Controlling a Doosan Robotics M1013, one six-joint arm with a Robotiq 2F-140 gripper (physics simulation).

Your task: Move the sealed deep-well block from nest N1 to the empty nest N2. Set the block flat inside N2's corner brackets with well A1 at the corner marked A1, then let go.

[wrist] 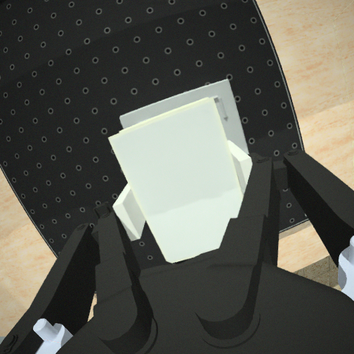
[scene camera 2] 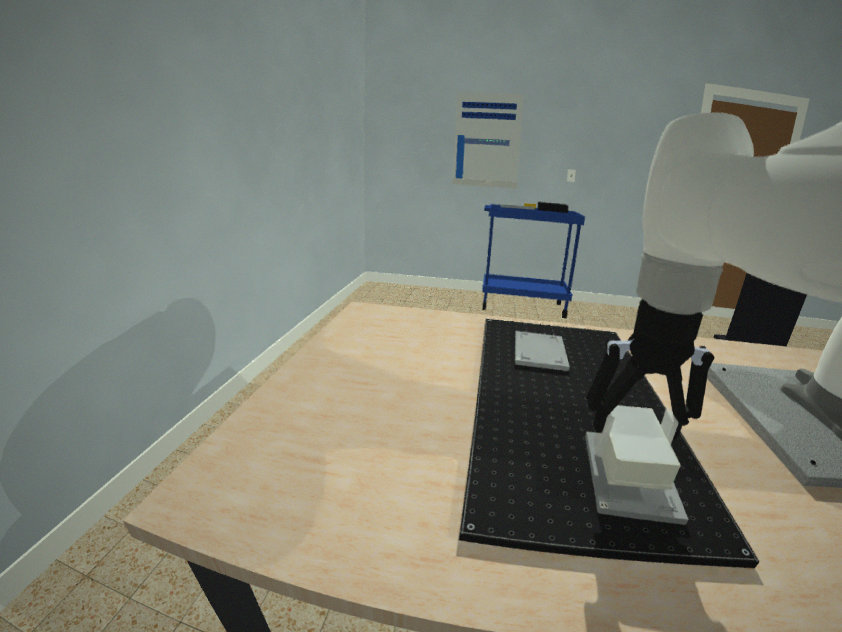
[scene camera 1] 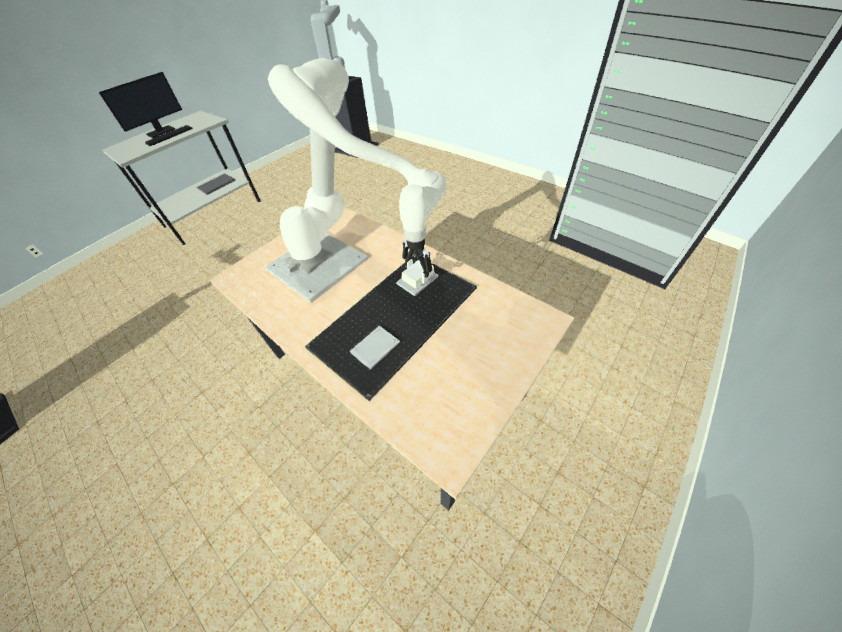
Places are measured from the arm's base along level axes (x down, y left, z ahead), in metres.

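Pixels of known places: gripper, between the fingertips: [scene camera 1: 417, 276]; arm's base, origin of its link: [scene camera 2: 841, 412] [scene camera 1: 309, 258].
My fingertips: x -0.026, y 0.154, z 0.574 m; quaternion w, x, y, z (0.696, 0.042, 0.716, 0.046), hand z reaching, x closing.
Ahead of a thing's pixels: the offset from my fingertips to its middle. Level surfaces: height alone.
The sealed deep-well block @(dx -0.021, dy +0.004, dz +0.001 m) [scene camera 1: 412, 274] [scene camera 2: 640, 454] [wrist: 175, 165] is a pale, roughly level box. My gripper [scene camera 1: 416, 266] [scene camera 2: 641, 424] [wrist: 184, 172] is shut on its two sides. The block hangs over nest N2 @(dx +0.030, dy +0.010, dz -0.011 m) [scene camera 1: 416, 291] [scene camera 2: 615, 503] [wrist: 234, 132], a grey plate; in scene camera 2 a gap and a shadow show beneath it. Block and plate edges look nearly parallel in the wrist view. A small mark, apparently A1, shows at N2's near left corner in scene camera 2. The block's wells do not show. Nest N1 @(dx +0.030, dy -0.388, dz +0.057 m) [scene camera 1: 374, 346] [scene camera 2: 540, 350] holds no block.
Both nests sit on a black perforated board @(dx +0.038 m) [scene camera 1: 408, 312] [scene camera 2: 530, 442] [wrist: 50, 75] on the wooden table @(dx +0.051 m) [scene camera 1: 503, 333] [scene camera 2: 380, 435]. The arm's grey base plate [scene camera 1: 340, 257] [scene camera 2: 761, 421] is beside the board. A blue cart [scene camera 2: 533, 214] stands beyond the table.
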